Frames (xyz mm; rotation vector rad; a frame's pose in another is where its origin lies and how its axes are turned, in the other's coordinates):
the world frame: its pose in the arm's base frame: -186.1 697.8 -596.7 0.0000 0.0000 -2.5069
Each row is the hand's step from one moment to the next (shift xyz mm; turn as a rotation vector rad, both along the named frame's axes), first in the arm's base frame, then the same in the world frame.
Working: the arm's base frame: its pose in the world frame: 263.9 672.3 596.7 0.0000 0.0000 2.5069

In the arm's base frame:
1: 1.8 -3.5 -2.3 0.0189 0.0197 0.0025
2: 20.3 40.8 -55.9 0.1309 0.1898 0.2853
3: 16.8 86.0 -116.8 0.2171 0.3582 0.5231
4: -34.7 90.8 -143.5 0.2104 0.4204 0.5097
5: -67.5 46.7 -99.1 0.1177 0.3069 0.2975
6: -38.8 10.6 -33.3 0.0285 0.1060 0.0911
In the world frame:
1: 0.6 3.9 -2.3 -0.0269 -0.0047 0.0025
2: -40.5 -20.8 -55.9 -0.2179 -0.0752 0.2853
3: -64.5 -59.3 -116.8 -0.3872 -0.1597 0.5231
4: -25.9 -93.7 -143.5 -0.4187 -0.2138 0.5097
5: 26.7 -77.6 -99.1 -0.2767 -0.1773 0.2975
6: 25.0 -31.5 -33.3 -0.0858 -0.0685 0.0911

